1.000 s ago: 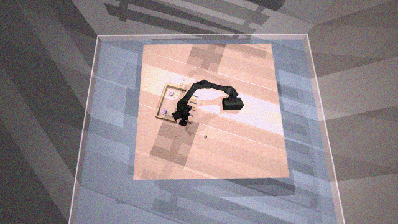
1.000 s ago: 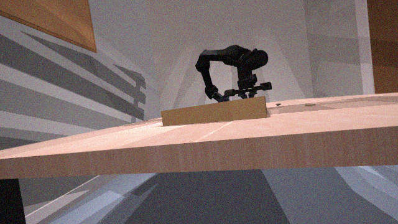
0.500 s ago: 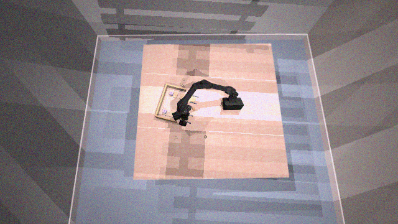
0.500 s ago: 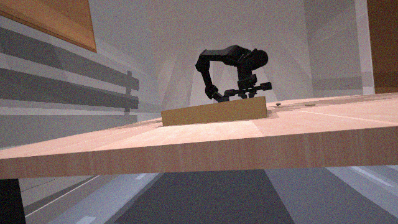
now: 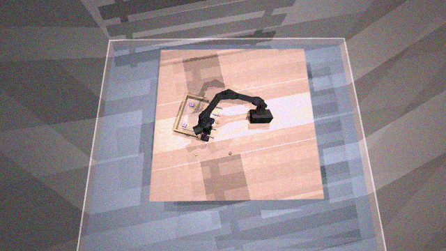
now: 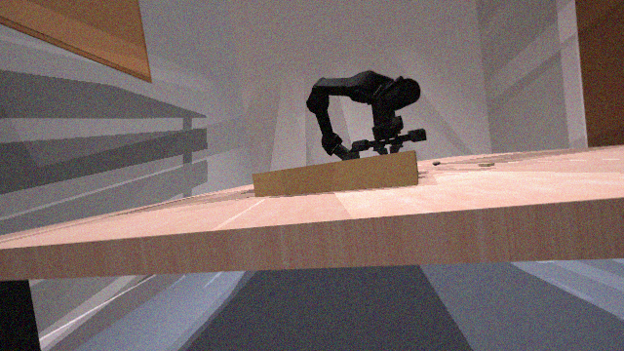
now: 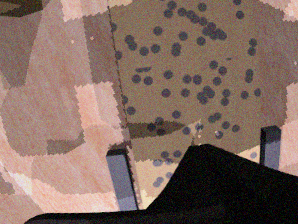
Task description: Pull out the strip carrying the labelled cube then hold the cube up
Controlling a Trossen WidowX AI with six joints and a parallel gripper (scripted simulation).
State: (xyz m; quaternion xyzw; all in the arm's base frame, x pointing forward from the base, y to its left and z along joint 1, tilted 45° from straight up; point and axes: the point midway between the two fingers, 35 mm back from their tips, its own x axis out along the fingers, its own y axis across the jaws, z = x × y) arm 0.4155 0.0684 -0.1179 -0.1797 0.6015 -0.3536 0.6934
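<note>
The strip is 9 cm ahead of my gripper tip and 3 cm to the right of it.
</note>
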